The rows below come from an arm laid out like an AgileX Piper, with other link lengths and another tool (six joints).
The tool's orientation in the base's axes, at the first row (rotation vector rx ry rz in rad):
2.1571, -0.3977, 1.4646
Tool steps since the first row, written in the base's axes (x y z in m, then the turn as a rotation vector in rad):
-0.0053, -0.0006, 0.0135, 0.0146, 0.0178, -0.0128
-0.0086, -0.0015, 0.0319, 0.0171, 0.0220, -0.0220
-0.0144, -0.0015, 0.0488, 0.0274, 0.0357, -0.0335
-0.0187, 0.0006, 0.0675, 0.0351, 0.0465, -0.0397
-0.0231, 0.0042, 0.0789, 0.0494, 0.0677, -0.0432
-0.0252, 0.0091, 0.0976, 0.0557, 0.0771, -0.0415
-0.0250, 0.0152, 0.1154, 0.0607, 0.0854, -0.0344
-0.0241, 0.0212, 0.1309, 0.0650, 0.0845, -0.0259
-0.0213, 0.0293, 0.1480, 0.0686, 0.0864, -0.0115
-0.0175, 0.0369, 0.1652, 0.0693, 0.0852, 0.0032
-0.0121, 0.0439, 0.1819, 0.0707, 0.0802, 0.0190
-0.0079, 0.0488, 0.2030, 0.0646, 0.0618, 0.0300
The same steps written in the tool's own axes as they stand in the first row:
0.0105, 0.0064, -0.0078, -0.0056, -0.0252, 0.0054
0.0262, 0.0131, -0.0154, -0.0130, -0.0321, 0.0077
0.0396, 0.0201, -0.0249, -0.0193, -0.0514, 0.0116
0.0553, 0.0249, -0.0350, -0.0217, -0.0657, 0.0135
0.0644, 0.0268, -0.0438, -0.0187, -0.0914, 0.0139
0.0810, 0.0282, -0.0537, -0.0144, -0.1019, 0.0132
0.0978, 0.0273, -0.0622, -0.0057, -0.1096, 0.0104
0.1127, 0.0255, -0.0694, 0.0038, -0.1090, 0.0117
0.1299, 0.0215, -0.0768, 0.0186, -0.1090, 0.0092
0.1475, 0.0173, -0.0831, 0.0324, -0.1048, 0.0060
0.1652, 0.0128, -0.0877, 0.0473, -0.0976, 0.0051
0.1865, 0.0116, -0.0934, 0.0545, -0.0766, 0.0073

